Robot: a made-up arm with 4 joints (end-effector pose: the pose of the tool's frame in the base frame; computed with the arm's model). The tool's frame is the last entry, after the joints. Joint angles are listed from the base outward.
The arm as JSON. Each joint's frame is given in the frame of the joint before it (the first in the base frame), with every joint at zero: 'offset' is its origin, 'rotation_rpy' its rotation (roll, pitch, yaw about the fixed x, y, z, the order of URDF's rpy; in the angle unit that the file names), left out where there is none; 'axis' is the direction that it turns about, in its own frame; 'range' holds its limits. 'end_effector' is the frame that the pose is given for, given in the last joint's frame.
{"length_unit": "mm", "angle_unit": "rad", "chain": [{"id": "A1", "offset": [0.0, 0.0, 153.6], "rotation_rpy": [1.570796, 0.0, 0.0], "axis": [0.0, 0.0, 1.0], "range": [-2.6, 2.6]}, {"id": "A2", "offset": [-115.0, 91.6, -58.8], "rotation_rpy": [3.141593, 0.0, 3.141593], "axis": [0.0, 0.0, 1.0], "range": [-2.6, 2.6]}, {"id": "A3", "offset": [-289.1, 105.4, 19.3], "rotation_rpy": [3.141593, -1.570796, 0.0], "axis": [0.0, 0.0, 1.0], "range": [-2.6, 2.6]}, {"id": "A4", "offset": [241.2, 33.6, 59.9], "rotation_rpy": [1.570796, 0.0, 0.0], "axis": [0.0, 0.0, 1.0], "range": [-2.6, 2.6]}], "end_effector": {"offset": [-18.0, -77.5, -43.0], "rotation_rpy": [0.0, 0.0, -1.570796]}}
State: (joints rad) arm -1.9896 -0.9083 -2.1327 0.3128
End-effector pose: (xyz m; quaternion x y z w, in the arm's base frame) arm 0.5897 0.0108 0.1165 0.7802 0.1288 -0.3805 0.4795
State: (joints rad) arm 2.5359 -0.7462 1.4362 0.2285
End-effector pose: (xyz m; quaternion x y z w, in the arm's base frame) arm -0.2835 0.0346 0.1121 -0.0398 -0.7516 -0.6581 0.0223
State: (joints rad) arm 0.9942 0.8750 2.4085 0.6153
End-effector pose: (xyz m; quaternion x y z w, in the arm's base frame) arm 0.1635 -0.1747 0.1241 -0.8946 0.2619 0.0553 0.3578
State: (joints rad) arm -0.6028 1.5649 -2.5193 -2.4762
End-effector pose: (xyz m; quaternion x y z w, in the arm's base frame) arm 0.1076 -0.0459 0.0021 0.1102 -0.5094 0.4102 0.7484
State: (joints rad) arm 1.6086 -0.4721 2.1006 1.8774
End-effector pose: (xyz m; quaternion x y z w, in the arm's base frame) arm -0.0804 -0.1500 0.2945 -0.6054 0.1007 -0.2392 0.7524
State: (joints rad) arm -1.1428 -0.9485 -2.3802 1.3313
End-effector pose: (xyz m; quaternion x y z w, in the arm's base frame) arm 0.3683 -0.0951 0.6142 0.7490 -0.5423 0.1576 0.3465
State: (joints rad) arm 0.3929 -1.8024 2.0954 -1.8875
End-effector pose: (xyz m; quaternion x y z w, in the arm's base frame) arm -0.2463 -0.0749 0.3502 -0.1285 0.5806 0.6368 0.4908
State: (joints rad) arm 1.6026 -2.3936 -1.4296 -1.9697
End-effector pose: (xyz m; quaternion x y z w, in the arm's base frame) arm -0.0043 0.1788 -0.2789 0.4225 -0.6064 0.5906 0.3239
